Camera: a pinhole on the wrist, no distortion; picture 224 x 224 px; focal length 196.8 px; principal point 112.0 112.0 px. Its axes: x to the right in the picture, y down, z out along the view. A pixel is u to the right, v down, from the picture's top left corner.
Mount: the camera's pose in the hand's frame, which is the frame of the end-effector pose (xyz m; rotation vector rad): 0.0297 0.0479 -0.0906 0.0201 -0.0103 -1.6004
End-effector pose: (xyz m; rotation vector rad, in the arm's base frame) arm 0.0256 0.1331 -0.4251 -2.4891 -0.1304 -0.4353
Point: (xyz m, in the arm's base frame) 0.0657 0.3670 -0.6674
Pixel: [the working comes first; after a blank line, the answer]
In the camera's frame: 0.0972 -0.0642 0.4249

157 82
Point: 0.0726 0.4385 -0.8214
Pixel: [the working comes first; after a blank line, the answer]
In the camera's frame: 0.0699 -0.1078 0.5869

135 76
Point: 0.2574 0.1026 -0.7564
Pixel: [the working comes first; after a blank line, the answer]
In the camera's frame: -0.2076 0.0783 0.3881

7 152
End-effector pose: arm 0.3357 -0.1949 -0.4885 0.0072 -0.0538 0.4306
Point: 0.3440 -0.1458 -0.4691
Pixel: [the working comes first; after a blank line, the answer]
In the camera's frame: 0.0061 0.0016 0.1087

123 115
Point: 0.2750 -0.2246 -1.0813
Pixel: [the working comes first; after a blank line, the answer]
In the camera's frame: 0.0540 -0.1370 -0.4948

behind the camera
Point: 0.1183 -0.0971 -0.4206
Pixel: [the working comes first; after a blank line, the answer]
In the camera's frame: -0.1270 -0.1831 0.1703

outside the picture
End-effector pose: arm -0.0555 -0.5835 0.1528 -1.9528 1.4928 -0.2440
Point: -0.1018 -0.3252 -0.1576
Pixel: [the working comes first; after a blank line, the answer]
In the camera's frame: -0.1368 -0.2038 0.4070

46 13
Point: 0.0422 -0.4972 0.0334
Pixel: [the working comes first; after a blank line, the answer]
In the camera's frame: 0.0647 -0.0408 0.2669

160 82
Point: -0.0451 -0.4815 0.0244
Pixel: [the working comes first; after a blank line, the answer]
In the camera's frame: -0.0061 -0.0847 0.2352

107 41
